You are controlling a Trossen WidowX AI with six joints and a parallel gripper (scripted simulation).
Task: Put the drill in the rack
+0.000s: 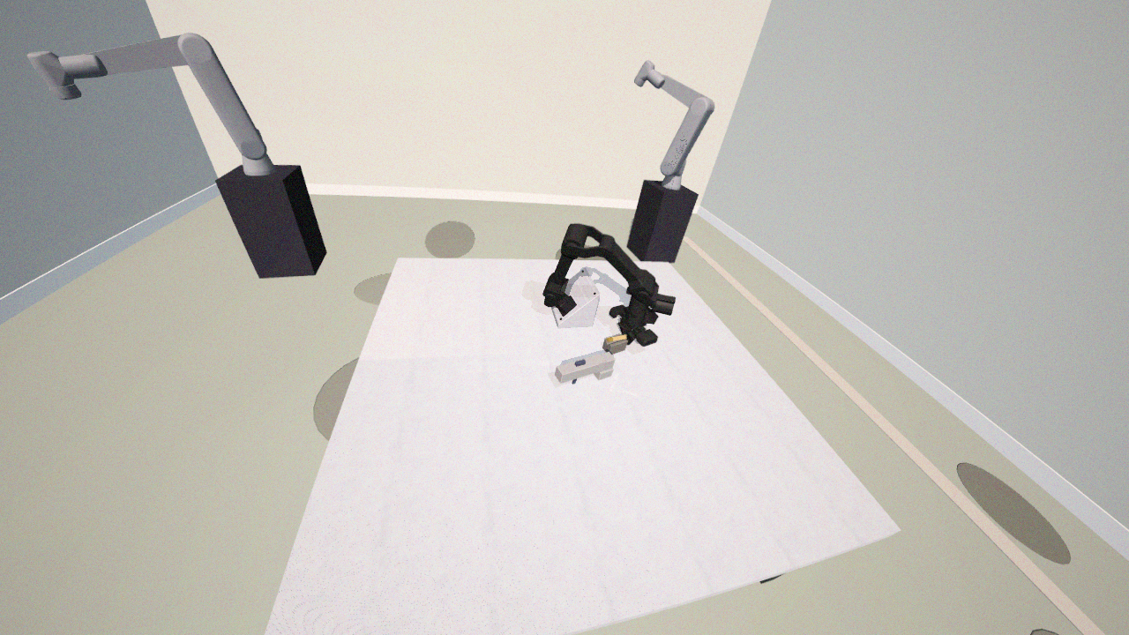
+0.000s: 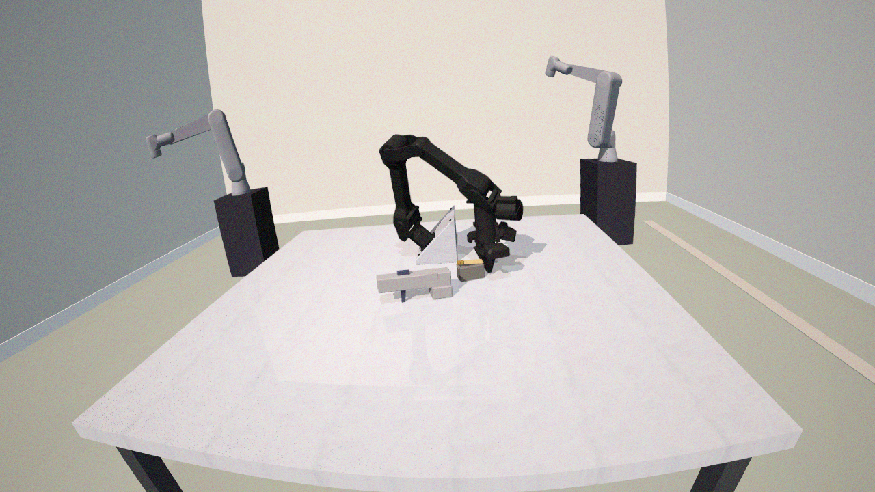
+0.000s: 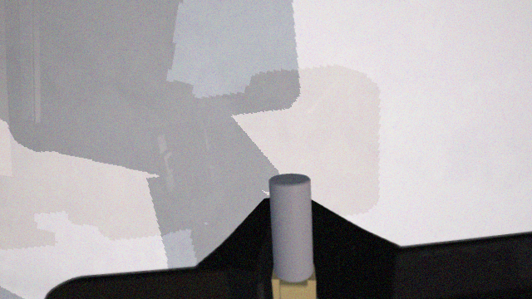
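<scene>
My gripper tip is now 10 mm short of the drill, 40 mm to the left of it and 40 mm below it. From my gripper tip the other things lie so: rack (10 mm ahead, 50 mm to the right, 10 mm above); then light grey housing (120 mm ahead, 200 mm to the right, 40 mm above); then dark key (120 mm ahead, 230 mm to the right, 40 mm above).
</scene>
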